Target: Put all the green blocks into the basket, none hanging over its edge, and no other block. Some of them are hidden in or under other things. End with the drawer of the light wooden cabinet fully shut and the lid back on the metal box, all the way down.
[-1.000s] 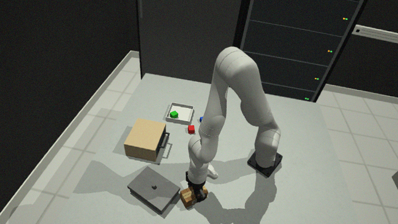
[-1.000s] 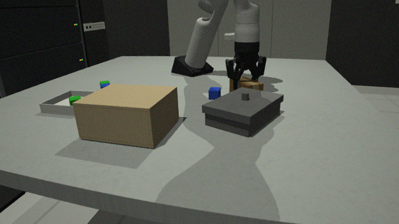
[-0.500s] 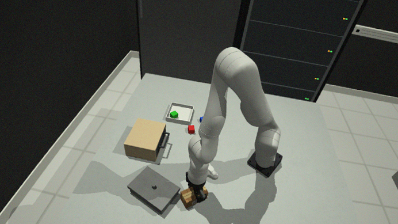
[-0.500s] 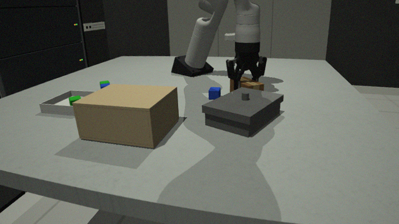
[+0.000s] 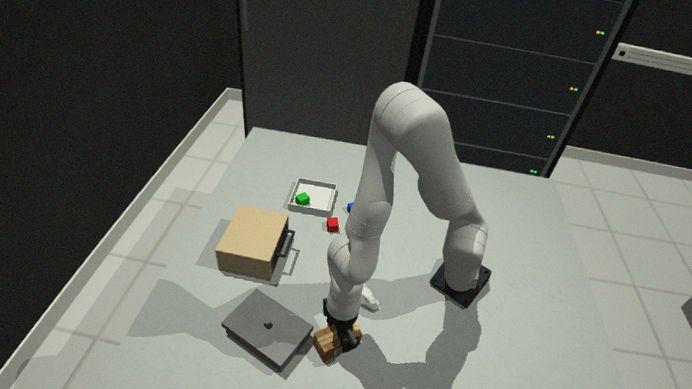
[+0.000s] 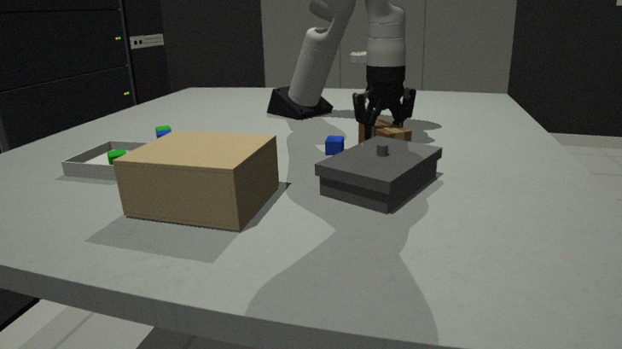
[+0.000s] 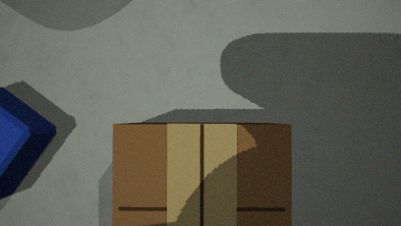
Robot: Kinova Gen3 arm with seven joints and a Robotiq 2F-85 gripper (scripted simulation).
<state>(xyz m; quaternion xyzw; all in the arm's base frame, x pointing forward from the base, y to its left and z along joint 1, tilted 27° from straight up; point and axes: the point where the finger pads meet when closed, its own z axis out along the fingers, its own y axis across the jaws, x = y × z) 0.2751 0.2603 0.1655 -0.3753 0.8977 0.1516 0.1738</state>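
Right now my hand is right at the small cardboard box. Also, from my hand: light wooden cabinet: 32 cm ahead, 20 cm to the right, 1 cm above; cabinet drawer: 31 cm ahead, 20 cm to the right; lid: 17 cm ahead, 4 cm to the left, 1 cm above.
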